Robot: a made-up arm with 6 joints.
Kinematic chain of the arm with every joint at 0, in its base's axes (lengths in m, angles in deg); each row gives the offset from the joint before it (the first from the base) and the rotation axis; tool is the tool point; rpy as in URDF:
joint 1: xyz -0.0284 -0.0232 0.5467 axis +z
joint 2: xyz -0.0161 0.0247 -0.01 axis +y
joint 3: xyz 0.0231 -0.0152 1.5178 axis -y
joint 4: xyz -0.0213 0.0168 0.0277 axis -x
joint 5: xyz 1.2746 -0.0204 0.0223 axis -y
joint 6: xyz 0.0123 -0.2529 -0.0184 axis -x
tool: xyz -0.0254 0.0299 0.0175 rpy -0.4 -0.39 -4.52
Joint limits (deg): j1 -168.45..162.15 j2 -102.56..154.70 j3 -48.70..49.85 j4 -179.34..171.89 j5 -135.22..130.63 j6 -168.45..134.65
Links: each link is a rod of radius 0.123 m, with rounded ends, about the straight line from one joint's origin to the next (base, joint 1, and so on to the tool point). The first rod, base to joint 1, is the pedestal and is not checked.
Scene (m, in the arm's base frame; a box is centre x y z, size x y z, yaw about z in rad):
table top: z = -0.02
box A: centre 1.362 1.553 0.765 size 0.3 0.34 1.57 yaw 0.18
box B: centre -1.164 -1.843 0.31 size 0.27 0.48 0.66 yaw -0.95
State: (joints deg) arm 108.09 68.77 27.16 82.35 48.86 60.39
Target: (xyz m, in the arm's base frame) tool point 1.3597 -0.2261 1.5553
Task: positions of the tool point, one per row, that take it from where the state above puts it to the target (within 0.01 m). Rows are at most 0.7 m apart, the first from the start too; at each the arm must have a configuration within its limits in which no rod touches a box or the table.
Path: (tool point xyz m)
1: -0.3274 2.4029 0.8789
2: 0.1057 2.2332 1.2908
3: 0.4350 1.9200 1.6341
4: 0.6196 1.5225 1.8931
5: 0.9736 1.2729 1.8475
6: 1.2411 0.9393 1.7888
7: 1.3991 0.5527 1.7185
8: 1.4370 0.1515 1.6397
9: 1.3597 -0.2262 1.5553

